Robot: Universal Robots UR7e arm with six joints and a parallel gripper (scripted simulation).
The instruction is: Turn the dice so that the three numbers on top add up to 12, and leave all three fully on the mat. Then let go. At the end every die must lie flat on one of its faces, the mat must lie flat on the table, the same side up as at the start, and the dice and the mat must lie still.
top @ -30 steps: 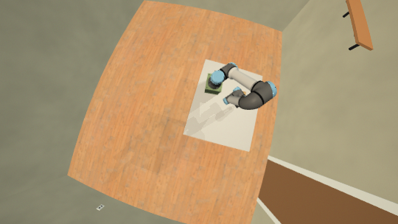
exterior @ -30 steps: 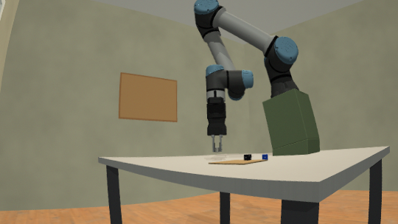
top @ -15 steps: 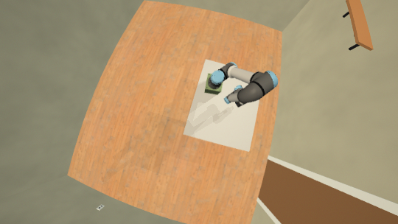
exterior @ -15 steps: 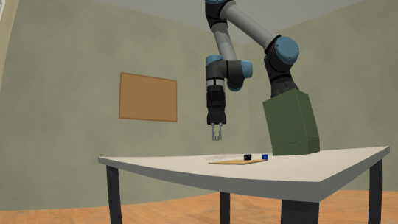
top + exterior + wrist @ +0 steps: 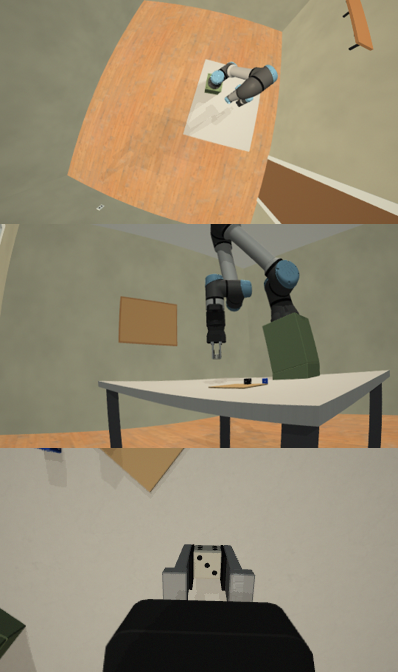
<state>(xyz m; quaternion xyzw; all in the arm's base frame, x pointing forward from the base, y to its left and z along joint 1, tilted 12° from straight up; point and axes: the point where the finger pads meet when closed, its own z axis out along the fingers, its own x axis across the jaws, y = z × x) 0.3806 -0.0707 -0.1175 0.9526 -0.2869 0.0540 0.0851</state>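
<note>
Right now the white die is 10 mm below my hand. Also, from my hand: blue die 90 mm behind, 180 mm to the left, 110 mm below; black die 30 mm behind, 150 mm to the left, 100 mm below; tan mat 20 mm ahead, 160 mm to the left, 120 mm below.
</note>
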